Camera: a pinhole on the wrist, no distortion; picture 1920 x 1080 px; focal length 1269.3 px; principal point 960.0 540.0 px. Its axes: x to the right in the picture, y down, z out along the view. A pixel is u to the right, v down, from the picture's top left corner.
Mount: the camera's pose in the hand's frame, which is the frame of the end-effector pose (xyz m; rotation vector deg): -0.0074 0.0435 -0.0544 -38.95 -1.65 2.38
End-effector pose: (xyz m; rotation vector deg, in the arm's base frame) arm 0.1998 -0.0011 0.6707 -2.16 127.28 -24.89
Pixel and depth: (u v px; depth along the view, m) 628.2 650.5 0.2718
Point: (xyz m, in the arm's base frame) 0.3922 0.1881 0.5829
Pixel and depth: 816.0 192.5 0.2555
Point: 0.3889 0.0903 0.5478
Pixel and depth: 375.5 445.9 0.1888
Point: 0.3583 0.1251 0.6416
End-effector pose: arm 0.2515 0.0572 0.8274 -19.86 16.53 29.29
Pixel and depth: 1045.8 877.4 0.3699
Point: 0.0986 0.4128 0.8942
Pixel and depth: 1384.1 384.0 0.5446
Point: 0.2772 0.5638 1.0607
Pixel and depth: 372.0 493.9 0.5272
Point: -0.0904 0.3684 1.1650
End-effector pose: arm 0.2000 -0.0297 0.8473 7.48 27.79 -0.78
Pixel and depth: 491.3 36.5 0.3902
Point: 0.2231 0.0831 1.2445
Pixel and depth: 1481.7 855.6 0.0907
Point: 0.2290 0.0892 0.8521
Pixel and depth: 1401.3 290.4 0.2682
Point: 0.3628 0.1214 0.9982
